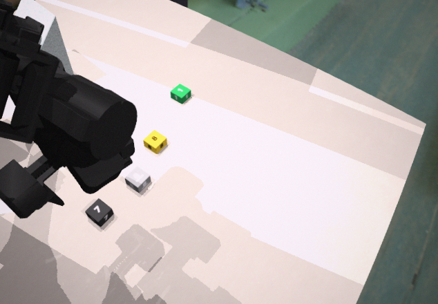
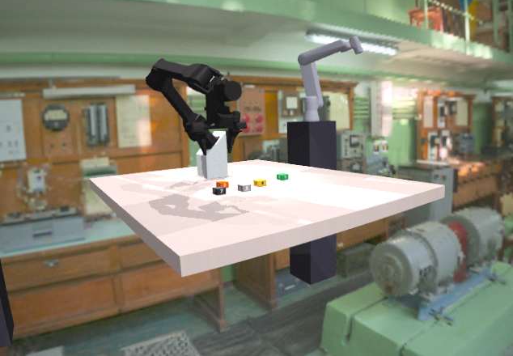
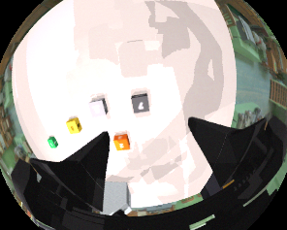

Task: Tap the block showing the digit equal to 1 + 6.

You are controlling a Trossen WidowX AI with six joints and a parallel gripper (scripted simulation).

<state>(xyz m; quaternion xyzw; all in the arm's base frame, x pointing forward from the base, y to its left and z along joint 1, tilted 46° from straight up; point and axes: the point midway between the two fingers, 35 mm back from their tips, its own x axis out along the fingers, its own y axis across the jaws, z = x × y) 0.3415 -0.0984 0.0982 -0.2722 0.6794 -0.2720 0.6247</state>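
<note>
The black block is 1 cm behind my gripper tip and 11 cm below it. The rest, counted from my gripper tip: grey block: 1 cm behind, 9 cm to the left, 11 cm below; then yellow block: 4 cm behind, 17 cm to the left, 11 cm below; then orange block: 10 cm behind, 6 cm to the left, 11 cm below.
</note>
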